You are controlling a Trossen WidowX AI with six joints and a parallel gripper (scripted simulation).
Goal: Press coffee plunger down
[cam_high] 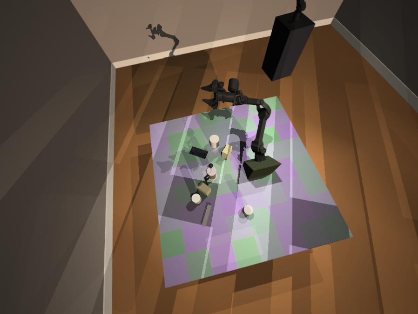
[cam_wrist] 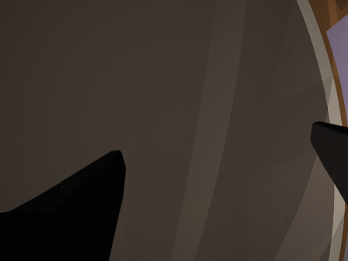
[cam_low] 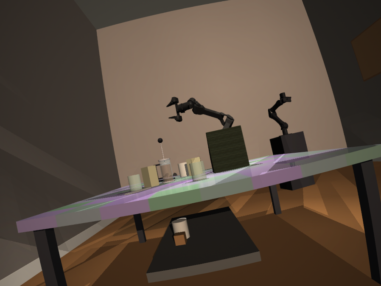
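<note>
Now: gripper tip 38 cm to the right of the coffee press, 37 cm above it and 10 cm short of it. The rest, counted from my gripper tip: black slab (49 cm below, 13 cm to the left, 13 cm ahead); pale bar (64 cm to the left, 50 cm below, 23 cm ahead).
</note>
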